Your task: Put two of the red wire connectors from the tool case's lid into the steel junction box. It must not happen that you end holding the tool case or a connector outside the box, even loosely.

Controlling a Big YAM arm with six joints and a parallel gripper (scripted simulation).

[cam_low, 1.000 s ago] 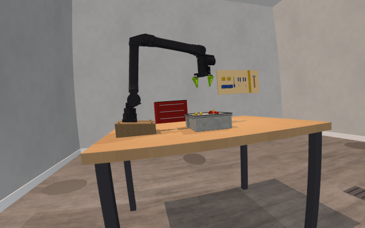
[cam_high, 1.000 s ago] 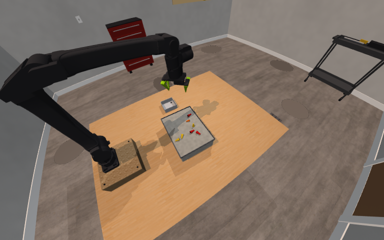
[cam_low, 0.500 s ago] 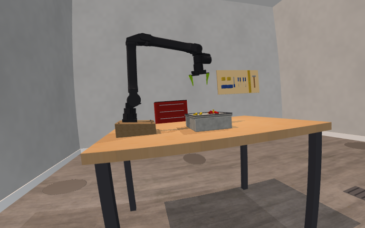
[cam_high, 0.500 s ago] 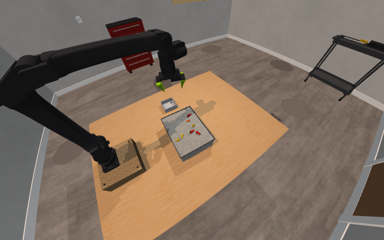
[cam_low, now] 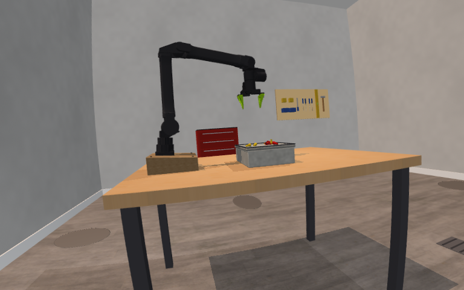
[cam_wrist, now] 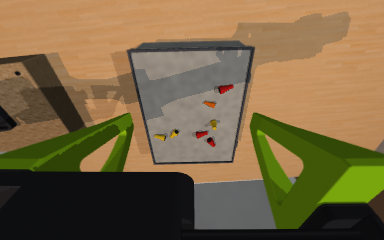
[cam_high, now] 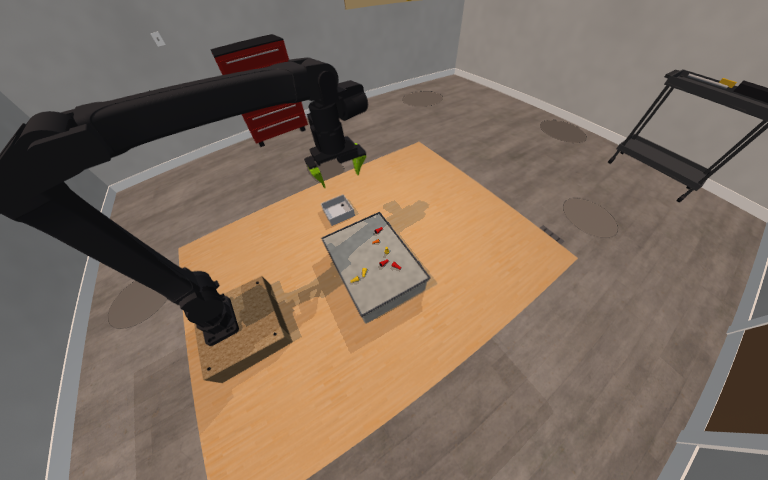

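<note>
My gripper is now 3 cm short of the orange connector, 10 cm to the left of it and 20 cm above it. Also, from my hand: grey tool case: 1 cm behind, 14 cm to the right, 23 cm below.
</note>
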